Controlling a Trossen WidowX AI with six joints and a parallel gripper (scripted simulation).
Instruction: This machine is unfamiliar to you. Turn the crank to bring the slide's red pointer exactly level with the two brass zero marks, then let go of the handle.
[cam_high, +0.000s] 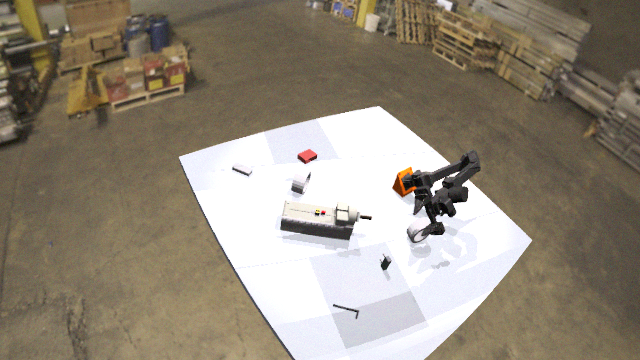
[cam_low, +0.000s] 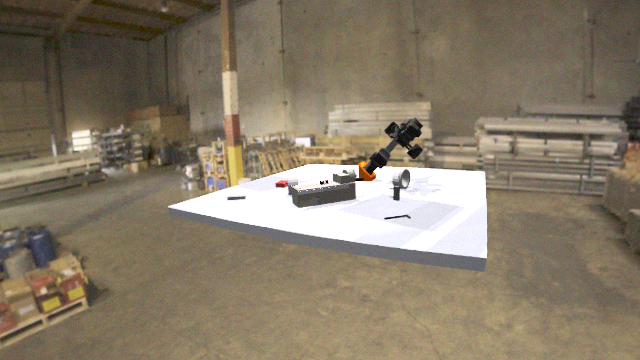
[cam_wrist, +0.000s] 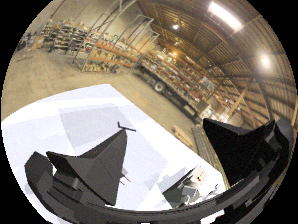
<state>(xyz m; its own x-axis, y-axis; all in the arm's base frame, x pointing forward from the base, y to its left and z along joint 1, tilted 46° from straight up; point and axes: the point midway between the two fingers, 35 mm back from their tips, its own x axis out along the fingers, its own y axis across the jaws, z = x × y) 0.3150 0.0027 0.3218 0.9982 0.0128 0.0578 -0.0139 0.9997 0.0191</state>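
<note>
The dark crank handle lies 3 cm behind my gripper tip, 21 cm to the right of it and 17 cm below it. From my gripper tip the other things lie so: hex key: 27 cm ahead, 2 cm to the left, 23 cm below; red pointer: 9 cm ahead, 31 cm to the right, 15 cm below; small clip: 4 cm ahead, 3 cm to the right, 20 cm below.
</note>
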